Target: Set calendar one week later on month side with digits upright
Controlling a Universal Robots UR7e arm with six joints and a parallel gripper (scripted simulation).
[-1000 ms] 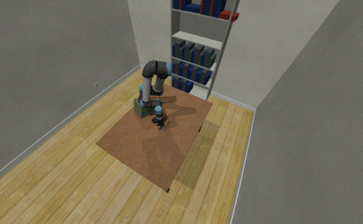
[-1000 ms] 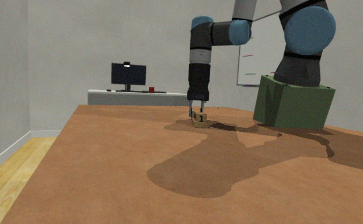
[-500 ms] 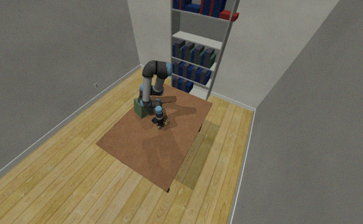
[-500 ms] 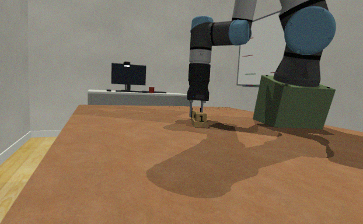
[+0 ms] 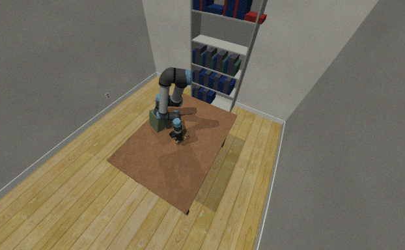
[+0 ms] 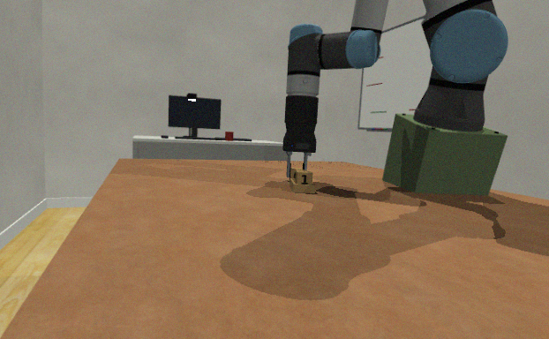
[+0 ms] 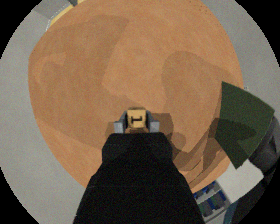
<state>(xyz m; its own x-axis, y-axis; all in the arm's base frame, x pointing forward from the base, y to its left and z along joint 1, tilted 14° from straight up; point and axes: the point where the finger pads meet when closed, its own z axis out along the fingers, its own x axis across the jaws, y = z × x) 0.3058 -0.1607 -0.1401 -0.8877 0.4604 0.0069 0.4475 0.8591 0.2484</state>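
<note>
My hand is 5 cm short of the wooden tray, 10 cm to the right of it and 2 cm above it.
</note>
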